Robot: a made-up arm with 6 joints. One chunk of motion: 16 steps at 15 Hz.
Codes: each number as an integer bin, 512 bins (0 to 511) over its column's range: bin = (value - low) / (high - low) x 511, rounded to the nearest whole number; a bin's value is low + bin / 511 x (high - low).
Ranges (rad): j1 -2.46..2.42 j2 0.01..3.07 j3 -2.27..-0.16 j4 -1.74..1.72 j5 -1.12..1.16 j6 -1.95..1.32
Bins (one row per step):
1: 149 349 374 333 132 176
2: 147 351 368 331 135 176
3: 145 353 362 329 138 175
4: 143 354 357 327 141 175
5: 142 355 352 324 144 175
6: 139 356 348 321 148 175
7: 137 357 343 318 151 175
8: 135 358 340 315 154 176
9: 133 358 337 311 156 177
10: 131 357 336 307 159 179
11: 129 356 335 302 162 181
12: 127 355 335 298 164 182
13: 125 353 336 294 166 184
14: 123 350 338 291 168 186
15: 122 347 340 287 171 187
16: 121 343 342 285 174 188
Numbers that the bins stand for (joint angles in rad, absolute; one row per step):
1: -1.0371 2.0999 -0.7257 0.5148 -0.5310 -0.8237
2: -1.0562 2.1119 -0.7505 0.5012 -0.5177 -0.8237
3: -1.0753 2.1239 -0.7752 0.4877 -0.5043 -0.8301
4: -1.0944 2.1298 -0.7959 0.4741 -0.4909 -0.8301
5: -1.1039 2.1358 -0.8165 0.4538 -0.4775 -0.8301
6: -1.1326 2.1418 -0.8331 0.4335 -0.4596 -0.8301
7: -1.1517 2.1478 -0.8537 0.4132 -0.4463 -0.8301
8: -1.1708 2.1538 -0.8661 0.3929 -0.4329 -0.8237
9: -1.1899 2.1538 -0.8785 0.3658 -0.4240 -0.8173
10: -1.2090 2.1478 -0.8826 0.3387 -0.4106 -0.8045
11: -1.2281 2.1418 -0.8867 0.3049 -0.3972 -0.7917
12: -1.2472 2.1358 -0.8867 0.2778 -0.3883 -0.7853
13: -1.2663 2.1239 -0.8826 0.2507 -0.3793 -0.7725
14: -1.2854 2.1059 -0.8743 0.2304 -0.3704 -0.7597
15: -1.2949 2.0879 -0.8661 0.2033 -0.3570 -0.7533
16: -1.3045 2.0640 -0.8578 0.1897 -0.3436 -0.7469

